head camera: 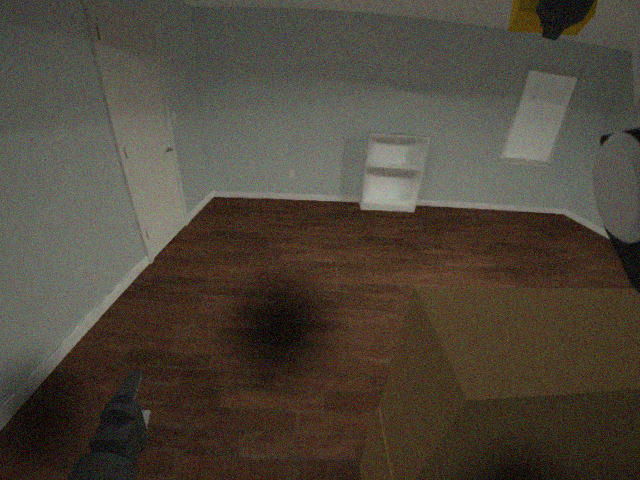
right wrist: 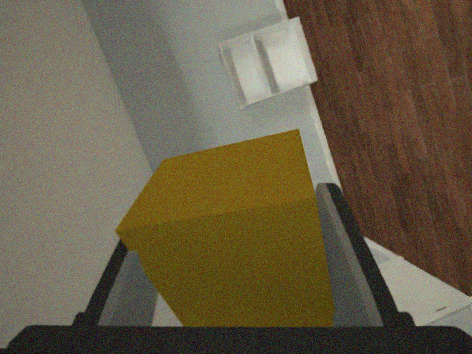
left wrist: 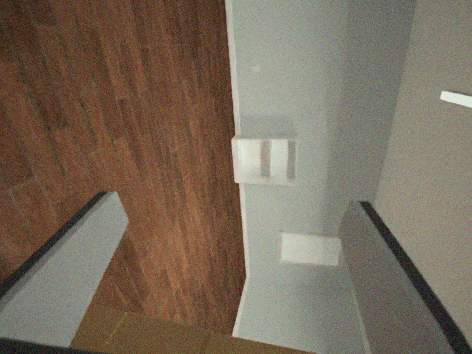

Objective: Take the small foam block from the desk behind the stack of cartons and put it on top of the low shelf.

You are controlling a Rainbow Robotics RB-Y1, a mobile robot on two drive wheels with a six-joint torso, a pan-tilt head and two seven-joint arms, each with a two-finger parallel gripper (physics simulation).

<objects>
my left gripper: head camera 141, 392; left wrist 229, 211; not seen in the right wrist view (out of frame)
same spot on white bookcase: [right wrist: 283, 50] = [head camera: 395, 191]
same spot on window: [left wrist: 317, 250] = [head camera: 541, 107]
</objects>
